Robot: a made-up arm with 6 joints.
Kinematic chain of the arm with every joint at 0, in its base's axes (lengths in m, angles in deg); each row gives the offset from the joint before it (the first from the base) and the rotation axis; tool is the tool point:
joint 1: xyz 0 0 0.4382 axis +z
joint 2: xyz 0.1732 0 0 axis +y
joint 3: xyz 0 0 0.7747 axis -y
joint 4: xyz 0 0 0.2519 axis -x
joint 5: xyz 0.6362 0 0 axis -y
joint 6: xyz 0.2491 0 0 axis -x
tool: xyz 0 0 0
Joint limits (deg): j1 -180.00..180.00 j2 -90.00..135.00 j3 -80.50..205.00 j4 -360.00..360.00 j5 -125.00..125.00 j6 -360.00..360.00
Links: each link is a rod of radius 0.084 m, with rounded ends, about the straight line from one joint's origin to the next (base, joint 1, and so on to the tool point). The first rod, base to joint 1, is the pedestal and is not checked.
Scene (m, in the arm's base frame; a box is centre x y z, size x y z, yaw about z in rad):
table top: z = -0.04
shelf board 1: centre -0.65 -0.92 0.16 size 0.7 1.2 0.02 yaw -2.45
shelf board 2: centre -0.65 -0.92 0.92 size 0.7 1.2 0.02 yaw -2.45
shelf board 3: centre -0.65 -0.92 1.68 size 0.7 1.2 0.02 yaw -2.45
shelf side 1: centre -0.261 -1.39 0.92 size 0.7 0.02 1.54 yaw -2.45
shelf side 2: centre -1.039 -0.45 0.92 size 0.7 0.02 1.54 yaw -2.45
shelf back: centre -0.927 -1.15 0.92 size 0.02 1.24 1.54 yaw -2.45
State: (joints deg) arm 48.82 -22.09 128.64 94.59 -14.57 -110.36
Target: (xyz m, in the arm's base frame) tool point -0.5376 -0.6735 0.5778
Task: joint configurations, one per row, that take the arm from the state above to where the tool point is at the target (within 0.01 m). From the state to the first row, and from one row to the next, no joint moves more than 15 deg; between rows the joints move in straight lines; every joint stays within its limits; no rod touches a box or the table.
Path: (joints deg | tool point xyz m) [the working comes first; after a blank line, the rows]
Joints at the target: 46.22 -24.24 177.50 97.60 -18.38 -110.36
Straight joint move there: touches shelf board 2.

1: 50.59 -9.44 141.63 95.06 -17.70 -110.36 | -0.4772 -0.6996 1.3986
2: 52.37 3.20 154.62 95.53 -20.84 -110.36 | -0.3400 -0.5855 1.3987
3: 54.14 15.85 167.61 96.00 -23.97 -110.36 | -0.2116 -0.4645 1.3609
4: 52.24 9.37 179.63 96.94 -23.72 -110.36 | -0.2870 -0.5330 1.0886
5: 50.34 2.90 191.66 97.87 -23.48 -110.36 | -0.3084 -0.5260 0.8178
6: 48.44 -3.58 203.68 98.81 -23.23 -110.36 | -0.2736 -0.4549 0.5778
7: 47.33 -13.91 190.59 98.20 -20.80 -110.36 | -0.4061 -0.5697 0.5891
8: 46.22 -24.24 177.50 97.60 -18.38 -110.36 | -0.5376 -0.6735 0.5778

